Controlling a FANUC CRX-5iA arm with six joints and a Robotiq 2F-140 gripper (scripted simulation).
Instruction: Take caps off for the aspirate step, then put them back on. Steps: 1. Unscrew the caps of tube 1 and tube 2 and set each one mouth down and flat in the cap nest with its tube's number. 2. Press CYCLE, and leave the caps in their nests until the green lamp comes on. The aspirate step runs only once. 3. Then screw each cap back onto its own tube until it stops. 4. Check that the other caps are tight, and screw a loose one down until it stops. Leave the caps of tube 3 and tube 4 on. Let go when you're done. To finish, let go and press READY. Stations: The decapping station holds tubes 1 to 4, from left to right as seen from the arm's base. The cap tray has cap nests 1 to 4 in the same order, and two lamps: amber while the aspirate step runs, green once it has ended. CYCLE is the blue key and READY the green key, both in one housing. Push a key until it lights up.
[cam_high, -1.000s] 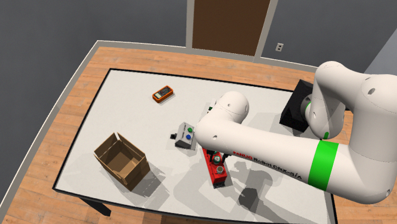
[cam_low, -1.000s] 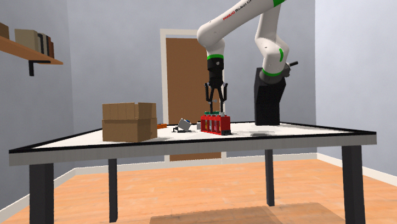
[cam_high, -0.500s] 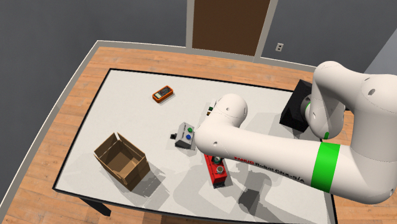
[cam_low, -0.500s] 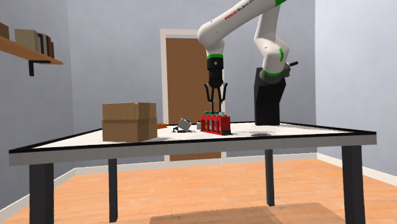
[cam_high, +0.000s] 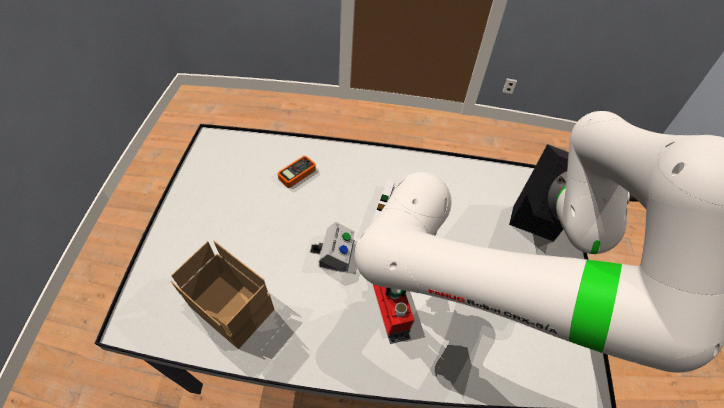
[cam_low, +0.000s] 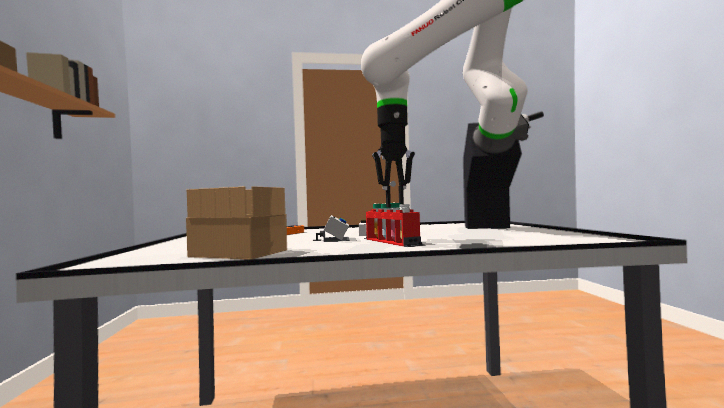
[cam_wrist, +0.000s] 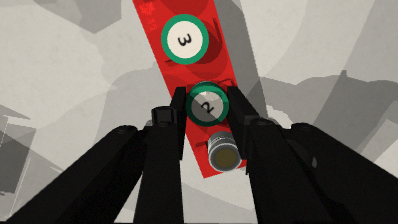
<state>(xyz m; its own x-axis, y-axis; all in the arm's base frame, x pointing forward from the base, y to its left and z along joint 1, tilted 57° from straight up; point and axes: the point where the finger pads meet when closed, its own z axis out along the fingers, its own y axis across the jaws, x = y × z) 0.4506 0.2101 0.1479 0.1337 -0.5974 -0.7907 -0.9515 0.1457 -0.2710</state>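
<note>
Now: the cap 2 3 cm below my hand. Also, from my hand: blue key (17 cm ahead, 12 cm to the right, 8 cm below); cap 3 (5 cm to the right, 3 cm below, 2 cm ahead); cap 4 (9 cm to the right, 5 cm ahead, 3 cm below).
</note>
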